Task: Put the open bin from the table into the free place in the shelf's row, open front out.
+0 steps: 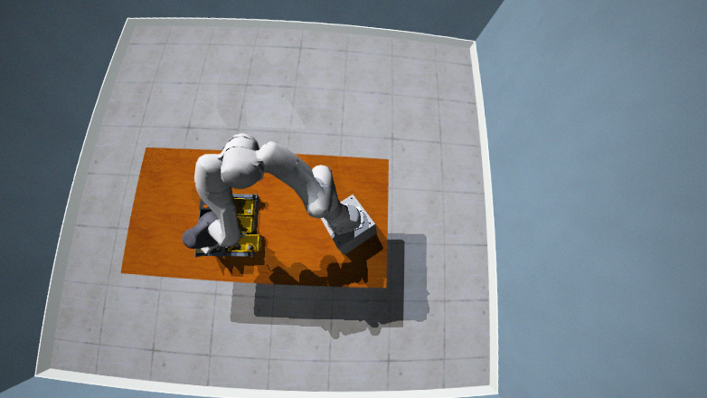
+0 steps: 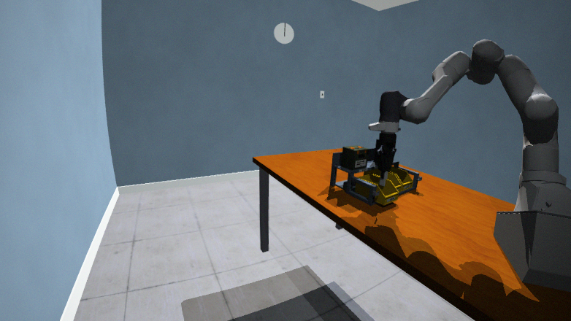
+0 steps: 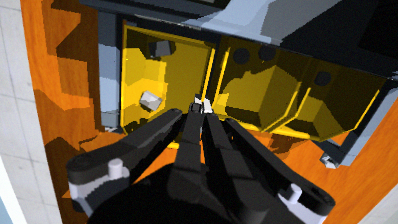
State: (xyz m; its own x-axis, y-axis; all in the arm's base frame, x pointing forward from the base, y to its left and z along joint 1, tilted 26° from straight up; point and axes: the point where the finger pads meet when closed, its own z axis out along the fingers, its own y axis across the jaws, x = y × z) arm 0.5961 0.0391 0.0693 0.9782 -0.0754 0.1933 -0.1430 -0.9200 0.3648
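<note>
Now: the dark box 150 mm ahead of my hand, 30 mm to the left of it and 60 mm above it.
</note>
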